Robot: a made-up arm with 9 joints. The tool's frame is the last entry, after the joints.
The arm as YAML. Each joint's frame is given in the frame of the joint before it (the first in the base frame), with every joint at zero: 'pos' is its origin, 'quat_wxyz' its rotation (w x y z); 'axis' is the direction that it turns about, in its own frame. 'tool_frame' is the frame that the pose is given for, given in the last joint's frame.
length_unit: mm
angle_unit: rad
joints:
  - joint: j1
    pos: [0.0, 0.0, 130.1]
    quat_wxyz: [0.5, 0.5, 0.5, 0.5]
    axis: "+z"
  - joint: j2
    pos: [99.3, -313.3, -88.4]
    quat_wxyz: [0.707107, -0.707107, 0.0, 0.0]
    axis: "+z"
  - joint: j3
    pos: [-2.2, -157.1, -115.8]
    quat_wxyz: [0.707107, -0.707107, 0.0, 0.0]
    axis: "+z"
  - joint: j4
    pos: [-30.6, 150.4, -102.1]
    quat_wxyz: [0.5, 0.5, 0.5, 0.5]
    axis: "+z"
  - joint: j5
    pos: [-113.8, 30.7, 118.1]
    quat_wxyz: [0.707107, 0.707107, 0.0, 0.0]
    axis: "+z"
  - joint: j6
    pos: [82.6, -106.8, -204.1]
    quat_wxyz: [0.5, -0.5, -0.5, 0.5]
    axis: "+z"
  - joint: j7
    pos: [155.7, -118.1, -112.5]
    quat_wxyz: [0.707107, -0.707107, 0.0, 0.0]
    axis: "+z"
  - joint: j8
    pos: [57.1, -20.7, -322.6]
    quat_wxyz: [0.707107, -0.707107, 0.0, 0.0]
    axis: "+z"
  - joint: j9
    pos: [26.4, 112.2, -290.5]
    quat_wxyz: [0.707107, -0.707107, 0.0, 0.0]
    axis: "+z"
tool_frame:
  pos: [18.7, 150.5, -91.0]
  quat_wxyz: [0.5, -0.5, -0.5, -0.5]
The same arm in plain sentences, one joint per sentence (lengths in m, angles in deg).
The arm has nine revolute joints in a row. What follows holds with every joint at zero, and every direction is one of the base frame's. Joint 1 is mounted 0.1301 m along +z from the base frame's origin and turns about +x. Joint 2 is mounted 0.0884 m along -x and 0.0993 m along +y and 0.3133 m along -z from joint 1 and turns about +z. Joint 3 is mounted 0.1571 m along +x and 0.0022 m along -y and 0.1158 m along -z from joint 2 and turns about -x. Joint 4 is mounted 0.1021 m along +x and 0.0306 m along -y and 0.1504 m along -z from joint 3 and turns about +y. Joint 5 is mounted 0.0307 m along -x and 0.1181 m along +y and 0.1138 m along +z from joint 4 and turns about +x. Joint 6 is mounted 0.2041 m along -x and 0.1068 m along -y and 0.0826 m along -z from joint 5 and turns about +z. Joint 7 is mounted 0.1181 m along +x and 0.1557 m along +y and 0.1125 m along -z from joint 6 and turns about -x. Joint 8 is mounted 0.3226 m along +x and 0.0571 m along +y and 0.0207 m along +z from joint 7 and turns about -z. Joint 9 is mounted 0.1122 m along +x and 0.0264 m along +y and 0.2905 m along +z from joint 8 and turns about +x. The tool frame, which is the frame that the pose is given for, is mounted 0.091 m along -x and 0.0187 m along +y and 0.1505 m along +z from joint 9; its axes are parallel to the base frame's.
